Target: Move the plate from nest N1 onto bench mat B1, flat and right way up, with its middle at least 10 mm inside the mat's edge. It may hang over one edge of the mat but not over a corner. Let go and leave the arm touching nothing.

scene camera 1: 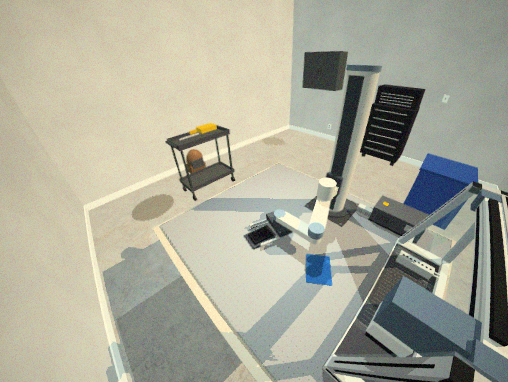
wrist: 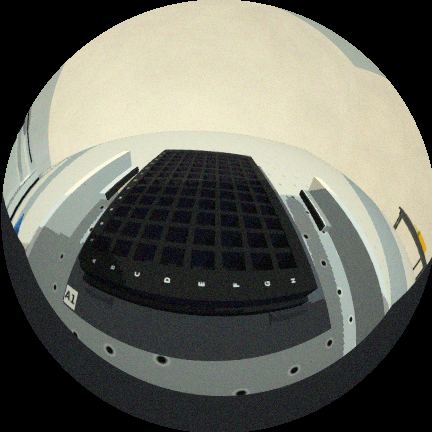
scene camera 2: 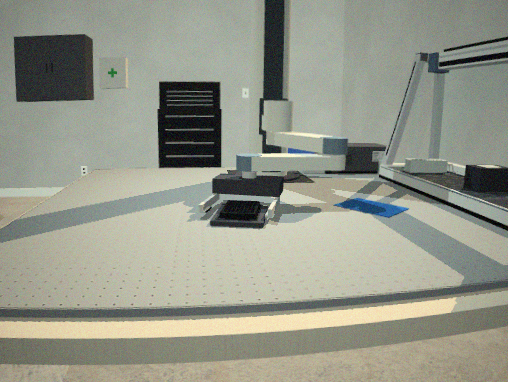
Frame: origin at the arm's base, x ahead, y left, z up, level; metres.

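Seen in the pictures: gripper, fingertip midpoint: (scene camera 1: 255,235) (wrist: 219,165) (scene camera 2: 234,211); arm's base, link origin: (scene camera 1: 332,206).
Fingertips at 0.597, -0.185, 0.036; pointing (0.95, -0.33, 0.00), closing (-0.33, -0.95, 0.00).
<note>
Pixels of each thing's top centre, then the offset from my fingertips to it, as dx, dy, dz. "pt": a spot on its surface instead. Level surfaces: height alone.
- black plate, top centre: (wrist: 200,178) (scene camera 2: 241,206) (scene camera 1: 260,234) -0.028, +0.018, +0.003
- dark grey nest N1, top centre: (wrist: 199,195) (scene camera 2: 241,211) (scene camera 1: 260,235) -0.028, +0.018, -0.008
- blue bench mat B1, surface height: dz -0.021
- dark box, surface spot: (scene camera 2: 365,157) pt -0.632, +0.609, +0.046
The black plate (scene camera 1: 260,234) (scene camera 2: 241,209) (wrist: 200,225) with a grid of square wells lies flat, wells up, in the dark grey nest N1 (scene camera 2: 237,224) (wrist: 200,337). The letters A to H run along its near edge in the wrist view. My gripper (scene camera 1: 259,237) (scene camera 2: 238,207) (wrist: 219,165) is open and low over the nest. One finger is on each side of the plate, with a gap to it on both sides. Whether the tips are below the plate's top is hard to tell. The blue bench mat B1 (scene camera 1: 324,275) (scene camera 2: 392,210) (wrist: 18,225) lies flat with nothing on it, partly in shadow.
The arm's column (scene camera 1: 357,140) (scene camera 2: 275,50) stands behind the nest. A framed machine (scene camera 1: 350,312) (scene camera 2: 435,115) with a dark deck stands beyond the mat. A dark box (scene camera 1: 397,215) (scene camera 2: 365,157) is near the column. A cart (scene camera 1: 200,176) stands off the table.
</note>
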